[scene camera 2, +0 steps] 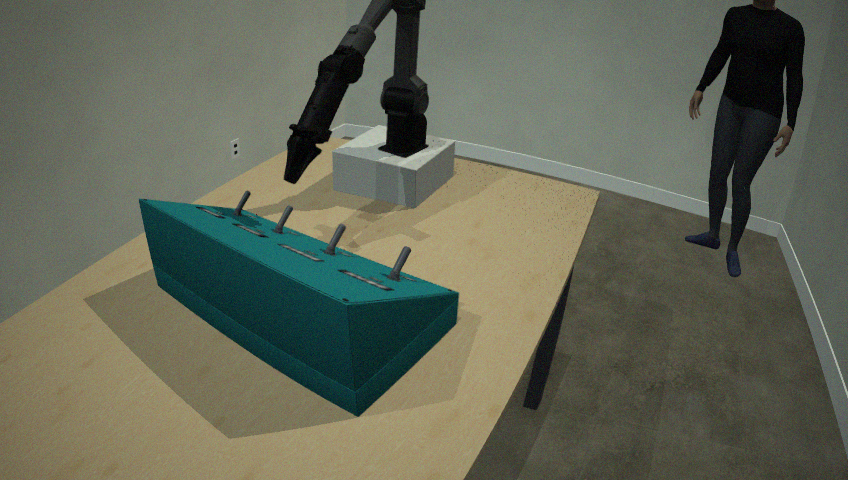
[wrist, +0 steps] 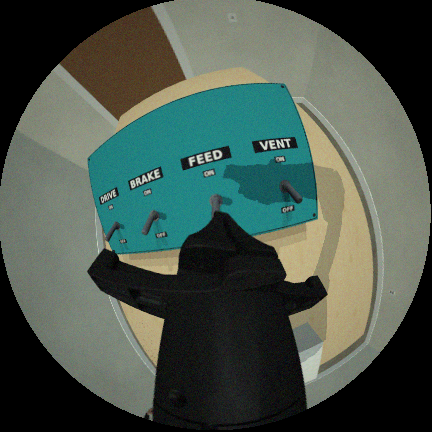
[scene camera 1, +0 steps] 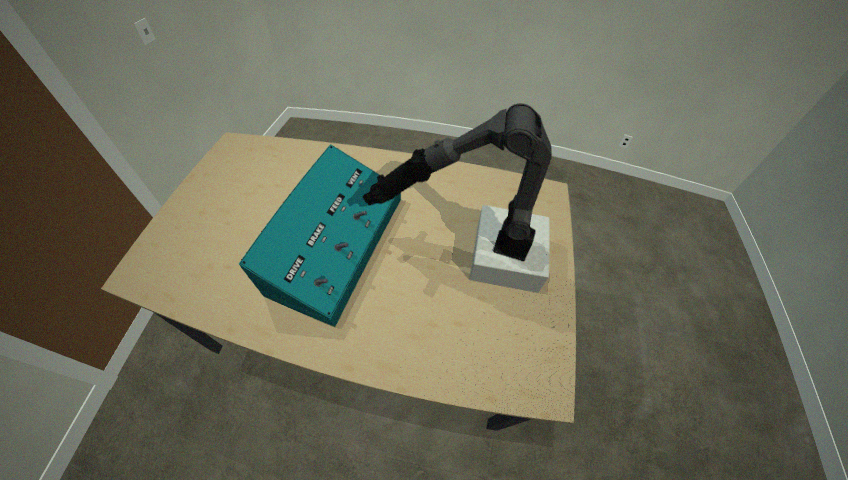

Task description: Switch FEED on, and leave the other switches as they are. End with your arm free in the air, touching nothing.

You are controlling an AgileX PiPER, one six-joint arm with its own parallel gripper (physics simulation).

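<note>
The teal switch box (scene camera 1: 297, 220) (scene camera 2: 249, 297) (wrist: 150, 135) has four levers. The FEED lever (scene camera 1: 360, 215) (scene camera 2: 283, 219) (wrist: 215, 202) leans toward its OFF side; its OFF label is hidden in the wrist view. The BRAKE lever (scene camera 1: 341, 245) (scene camera 2: 335, 239) (wrist: 150, 223), DRIVE lever (scene camera 1: 321, 281) (scene camera 2: 400, 263) (wrist: 113, 231) and VENT lever (scene camera 2: 242, 203) (wrist: 291, 191) also lean toward OFF. My gripper (scene camera 1: 367, 198) (scene camera 2: 291, 180) (wrist: 218, 220) is shut and empty. Its tips hang in the air above the levers, overlapping the FEED lever's end in the wrist view, with a gap visible in scene view 2.
The box stands on a wooden table (scene camera 1: 196, 196) (scene camera 2: 53, 350). The arm stands on a pale block (scene camera 1: 508, 274) (scene camera 2: 371, 178) (wrist: 311, 357) behind the levers' side of the box. A person (scene camera 2: 758, 65) stands beyond the table at the right in scene view 2.
</note>
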